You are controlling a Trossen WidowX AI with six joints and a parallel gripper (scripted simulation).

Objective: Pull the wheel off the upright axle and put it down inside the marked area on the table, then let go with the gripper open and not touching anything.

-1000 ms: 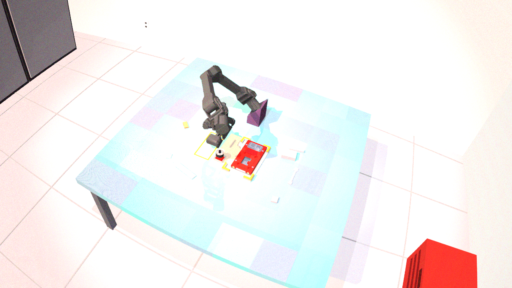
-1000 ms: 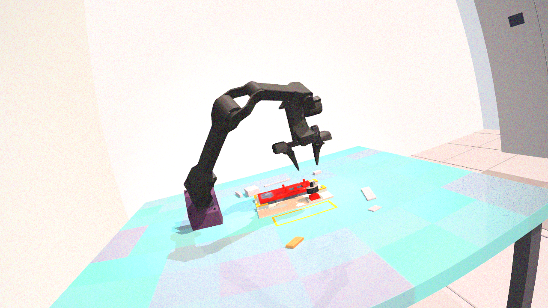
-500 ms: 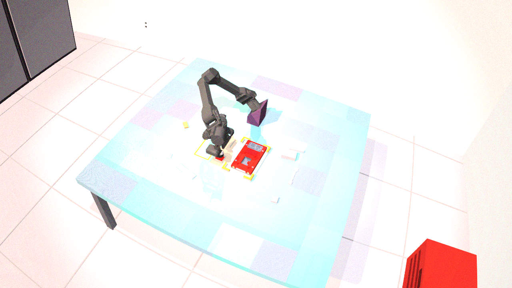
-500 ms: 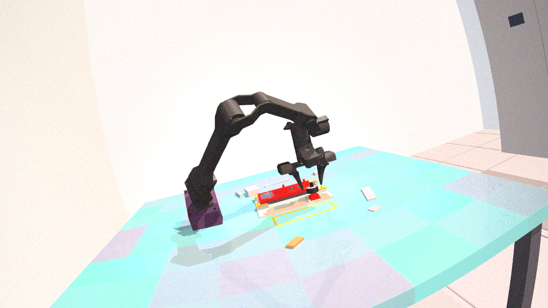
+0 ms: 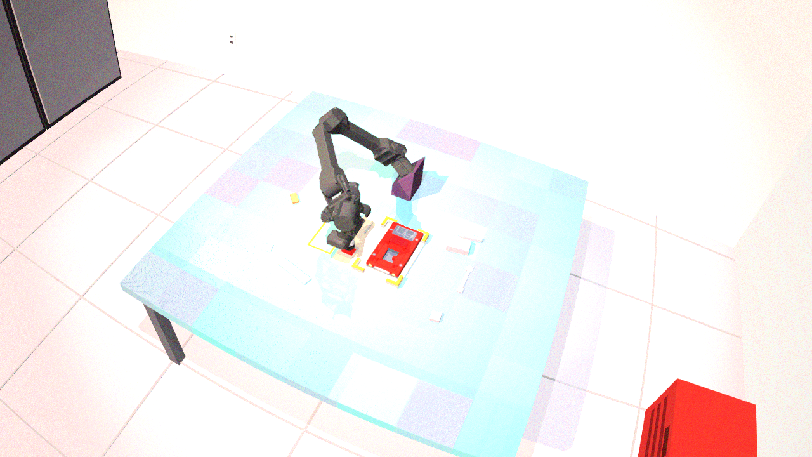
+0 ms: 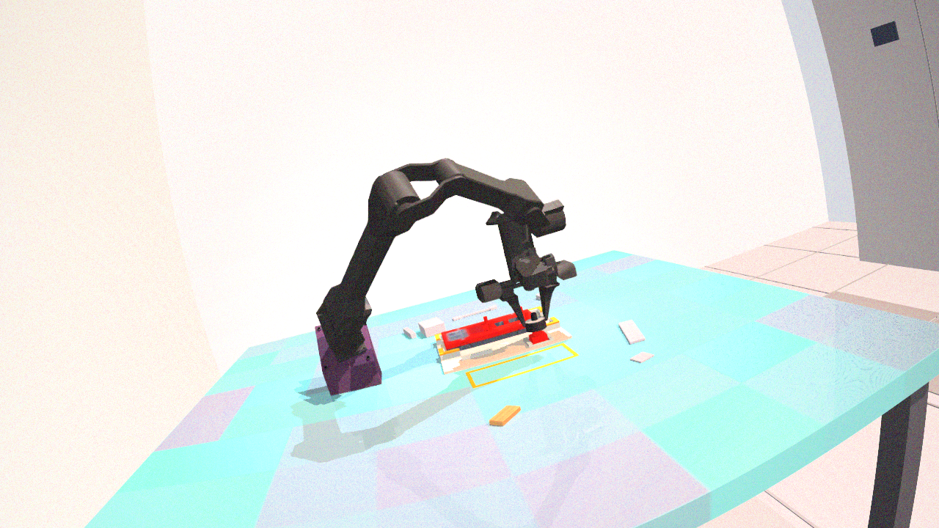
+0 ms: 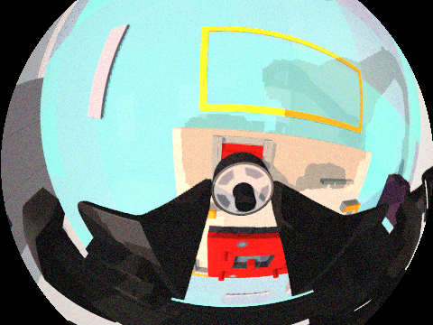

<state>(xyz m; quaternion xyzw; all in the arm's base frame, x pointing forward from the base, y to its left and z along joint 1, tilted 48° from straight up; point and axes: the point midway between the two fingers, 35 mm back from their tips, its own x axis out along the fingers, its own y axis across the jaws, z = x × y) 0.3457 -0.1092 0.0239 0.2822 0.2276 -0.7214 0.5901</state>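
The beige board lies 4 cm behind my gripper tip, 10 cm to the left of it and 3 cm below it. From my gripper tip the other things lie so: wheel (right at my gripper tip).
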